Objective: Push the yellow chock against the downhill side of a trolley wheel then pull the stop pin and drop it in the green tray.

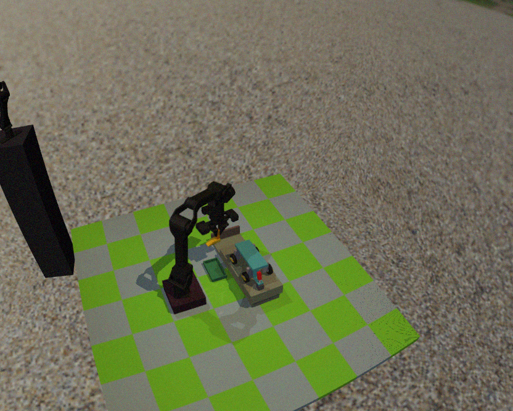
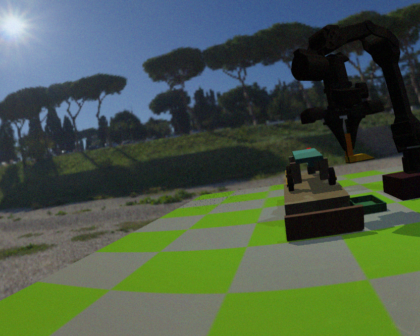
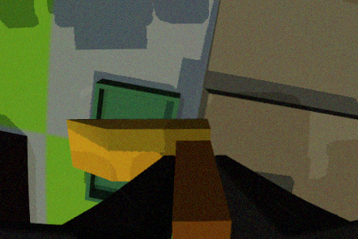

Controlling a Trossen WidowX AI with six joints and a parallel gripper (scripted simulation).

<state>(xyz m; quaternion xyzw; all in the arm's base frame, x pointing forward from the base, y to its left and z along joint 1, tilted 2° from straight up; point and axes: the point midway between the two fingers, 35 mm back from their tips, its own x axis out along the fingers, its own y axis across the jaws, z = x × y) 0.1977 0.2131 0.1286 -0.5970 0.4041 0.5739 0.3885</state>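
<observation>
The yellow chock is 20 mm behind my gripper tip, 10 mm to the right of it and 10 mm below it. The rest, counted from my gripper tip: teal trolley: 120 mm ahead, 140 mm to the right, 40 mm below; green tray: 30 mm behind, 70 mm to the right, 160 mm below; dark brown wall: 60 mm ahead, 130 mm to the left, 120 mm below.
</observation>
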